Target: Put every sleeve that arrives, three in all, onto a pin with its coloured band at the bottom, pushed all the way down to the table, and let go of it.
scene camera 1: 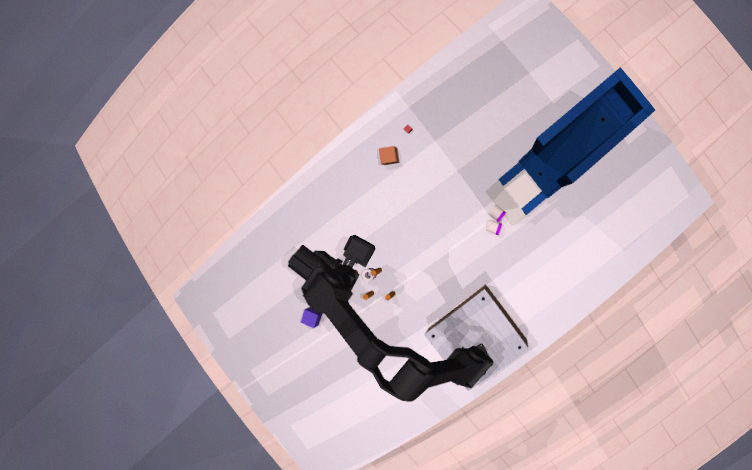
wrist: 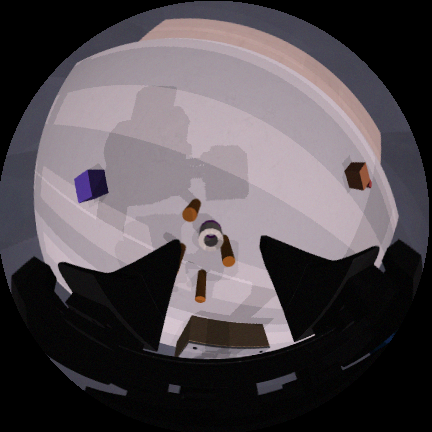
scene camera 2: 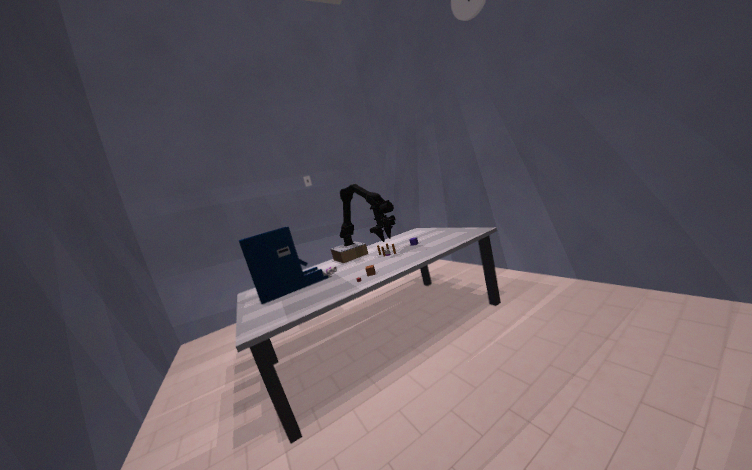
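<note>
A white sleeve (scene camera 1: 363, 275) (wrist: 202, 240) stands upright on the table among several orange-topped pins (scene camera 1: 390, 295) (wrist: 228, 254), its purple band at the bottom. No pin shows inside its open top. One pin is partly hidden behind a finger in the wrist view. Two more white sleeves (scene camera 1: 493, 227) (scene camera 1: 496, 213) with purple bands lie on their sides by the chute mouth. My gripper (scene camera 2: 385, 238) (wrist: 220, 243) is open and empty, above the pins. In the wrist view the standing sleeve shows between its fingertips, nearer the left one. The arm covers part of the pin group in scene camera 1.
A blue chute (scene camera 1: 582, 108) stands at the far end of the table. A purple cube (scene camera 1: 311, 317) (wrist: 90, 185) is near the pins. An orange-brown cube (scene camera 1: 388, 155) (wrist: 357, 176) and a small red cube (scene camera 1: 408, 128) lie farther off. The arm stands on a wood-sided box (scene camera 1: 501, 315) (wrist: 227, 333).
</note>
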